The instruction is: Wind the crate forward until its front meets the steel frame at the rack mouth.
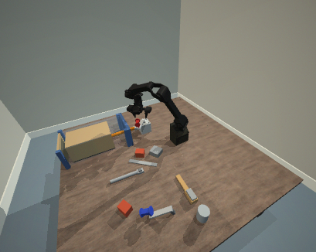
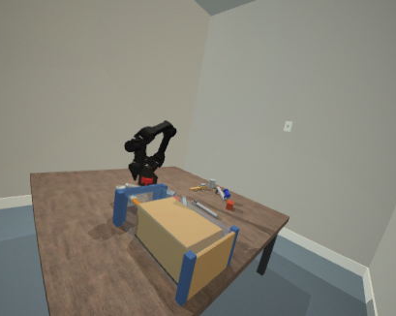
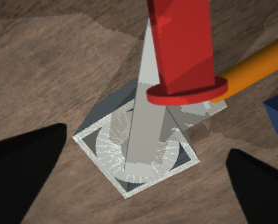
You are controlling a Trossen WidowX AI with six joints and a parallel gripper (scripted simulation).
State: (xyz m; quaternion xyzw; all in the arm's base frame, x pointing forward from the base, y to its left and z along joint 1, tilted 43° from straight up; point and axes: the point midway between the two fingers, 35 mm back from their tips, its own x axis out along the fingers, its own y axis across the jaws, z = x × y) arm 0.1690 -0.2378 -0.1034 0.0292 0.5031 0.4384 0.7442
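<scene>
The red-gripped winch handle lies 1 cm ahead of my gripper tip, 1 cm to the left of it and 5 cm below it. The rest, counted from my gripper tip: blue frame 12 cm ahead, 6 cm to the right, 6 cm below; red handle knob 5 cm ahead, 3 cm to the left, 2 cm below; grey winch 6 cm behind, 4 cm to the right, 13 cm below.
</scene>
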